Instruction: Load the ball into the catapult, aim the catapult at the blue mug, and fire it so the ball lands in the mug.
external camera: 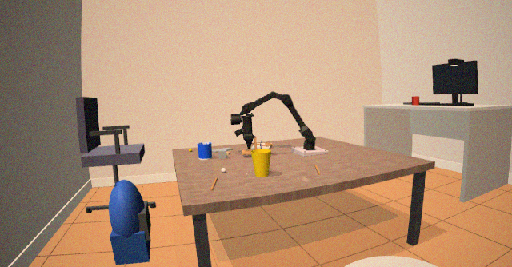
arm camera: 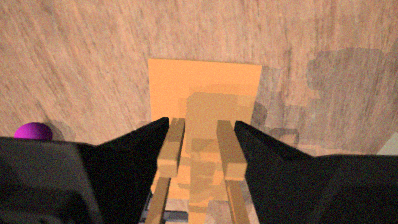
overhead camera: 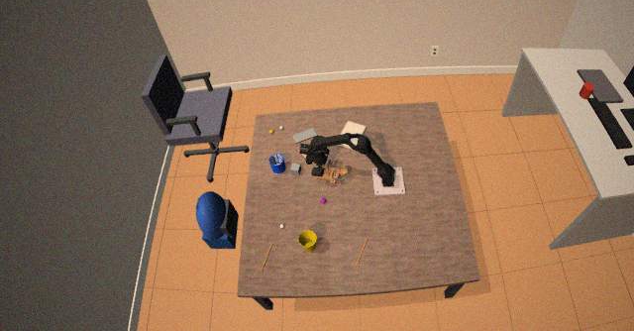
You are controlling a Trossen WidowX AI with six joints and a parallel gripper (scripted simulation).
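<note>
My gripper tip is 190 mm to the right of the purple ball and 40 mm above it. Round my gripper tip: wooden catapult: 60 mm behind, 40 mm to the left, 20 mm above; grey block: 160 mm ahead, 40 mm to the right, 30 mm below; wood block: 120 mm ahead, 170 mm to the right, 50 mm below.
</note>
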